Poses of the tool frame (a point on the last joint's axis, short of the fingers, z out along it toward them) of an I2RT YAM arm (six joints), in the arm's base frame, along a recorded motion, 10 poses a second.
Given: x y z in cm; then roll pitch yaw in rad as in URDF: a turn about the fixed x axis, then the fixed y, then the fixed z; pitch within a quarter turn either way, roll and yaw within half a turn.
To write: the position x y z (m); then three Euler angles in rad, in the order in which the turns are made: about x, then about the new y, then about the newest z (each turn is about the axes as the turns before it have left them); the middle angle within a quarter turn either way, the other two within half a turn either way. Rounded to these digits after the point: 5 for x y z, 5 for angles.
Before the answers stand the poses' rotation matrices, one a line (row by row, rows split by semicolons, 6 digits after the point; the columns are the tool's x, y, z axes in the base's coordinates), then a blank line. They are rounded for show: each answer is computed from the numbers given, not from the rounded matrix.
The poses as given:
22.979 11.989 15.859 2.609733 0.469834 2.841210
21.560 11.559 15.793 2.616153 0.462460 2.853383
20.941 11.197 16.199 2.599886 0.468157 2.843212
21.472 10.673 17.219 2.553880 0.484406 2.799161
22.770 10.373 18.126 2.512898 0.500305 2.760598
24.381 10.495 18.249 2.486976 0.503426 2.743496
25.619 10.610 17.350 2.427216 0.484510 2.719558
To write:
-0.851719 0.035694 0.522782; 0.263825 0.891209 0.368975; -0.452738 0.452185 -0.768477
-0.858045 0.031338 0.512618; 0.254379 0.893030 0.371199; -0.446151 0.448905 -0.774231
-0.852970 0.029505 0.521126; 0.262342 0.887366 0.379156; -0.451242 0.460121 -0.764636
-0.833572 0.036228 0.551221; 0.297148 0.870592 0.392138; -0.465683 0.490669 -0.736467
-0.814520 0.038871 0.578832; 0.326269 0.855699 0.401655; -0.479693 0.516011 -0.709667
-0.807437 0.036767 0.588807; 0.339569 0.845116 0.412883; -0.482429 0.533318 -0.694863
-0.807260 0.031091 0.589377; 0.362472 0.814207 0.453521; -0.465775 0.579741 -0.668546

0.22979 0.11989 0.15859 -2.69396 0.55011 -3.09971
0.21560 0.11559 0.15793 -2.69453 0.53823 -3.10509
0.20941 0.11197 0.16199 -2.68126 0.54817 -3.10702
0.21472 0.10673 0.17219 -2.65232 0.58383 -3.09816
0.22770 0.10373 0.18126 -2.62657 0.61730 -3.09391
0.24381 0.10495 0.18249 -2.60545 0.62958 -3.09609
0.25619 0.10610 0.17350 -2.54553 0.63029 -3.10310

